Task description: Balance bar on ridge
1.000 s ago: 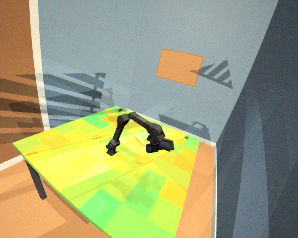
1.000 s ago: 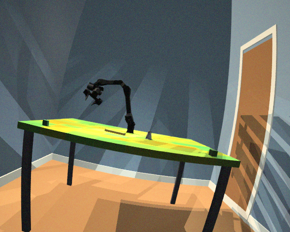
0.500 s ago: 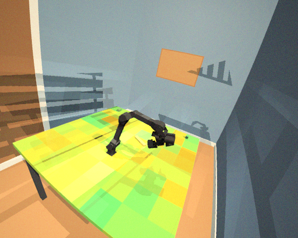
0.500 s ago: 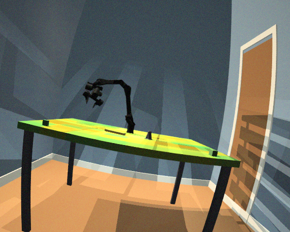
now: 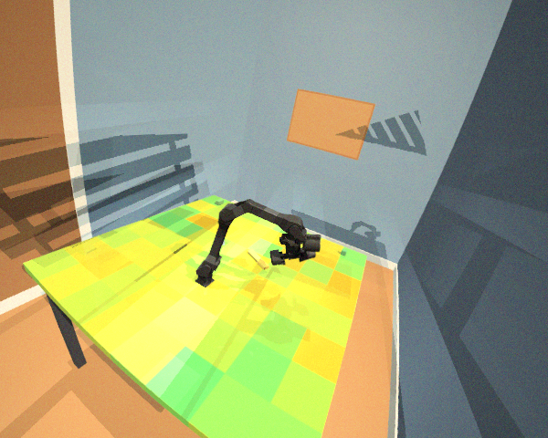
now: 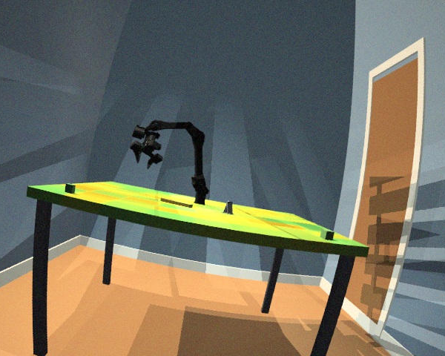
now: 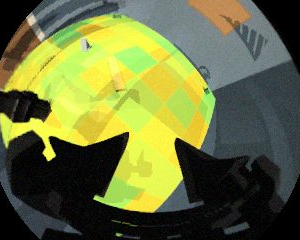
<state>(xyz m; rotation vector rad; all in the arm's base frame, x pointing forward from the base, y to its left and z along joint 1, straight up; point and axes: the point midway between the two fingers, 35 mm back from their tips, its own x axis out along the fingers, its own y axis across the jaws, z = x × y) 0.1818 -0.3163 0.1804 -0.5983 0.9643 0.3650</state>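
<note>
The bar is 100 mm ahead of my gripper tip, 210 mm to the left of it and 140 mm below it.
</note>
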